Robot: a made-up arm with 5 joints.
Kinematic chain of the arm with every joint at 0, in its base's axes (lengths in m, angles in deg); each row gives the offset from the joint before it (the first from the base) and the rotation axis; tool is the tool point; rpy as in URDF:
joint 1: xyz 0 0 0.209 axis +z
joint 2: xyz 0 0 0 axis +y
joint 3: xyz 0.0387 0 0.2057 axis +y
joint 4: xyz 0.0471 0 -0.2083 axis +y
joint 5: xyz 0.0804 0 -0.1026 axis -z
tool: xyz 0 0 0 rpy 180 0 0
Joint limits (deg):
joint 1: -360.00..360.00
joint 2: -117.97..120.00
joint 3: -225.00..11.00
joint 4: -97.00..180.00
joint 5: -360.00..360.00
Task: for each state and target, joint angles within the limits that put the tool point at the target. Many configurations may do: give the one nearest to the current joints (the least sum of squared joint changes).
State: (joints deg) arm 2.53 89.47 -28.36 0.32 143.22
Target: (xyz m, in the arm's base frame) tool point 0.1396 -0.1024 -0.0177
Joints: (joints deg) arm -36.26 50.01 -22.70 -9.13 143.22
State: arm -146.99 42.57 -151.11 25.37 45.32
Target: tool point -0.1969 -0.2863 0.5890
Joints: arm -124.52 54.50 -181.60 -6.07 45.32
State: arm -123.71 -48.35 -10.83 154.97 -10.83
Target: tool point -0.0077 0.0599 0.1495
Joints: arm -82.67 -63.51 10.97 132.81 -10.83
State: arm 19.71 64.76 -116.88 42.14 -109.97
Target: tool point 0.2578 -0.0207 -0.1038
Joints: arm -4.59 75.73 -84.44 59.36 -109.97
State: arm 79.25 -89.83 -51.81 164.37 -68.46
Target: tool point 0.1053 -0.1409 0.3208
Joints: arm 126.77 -98.98 -81.01 180.00 -68.46
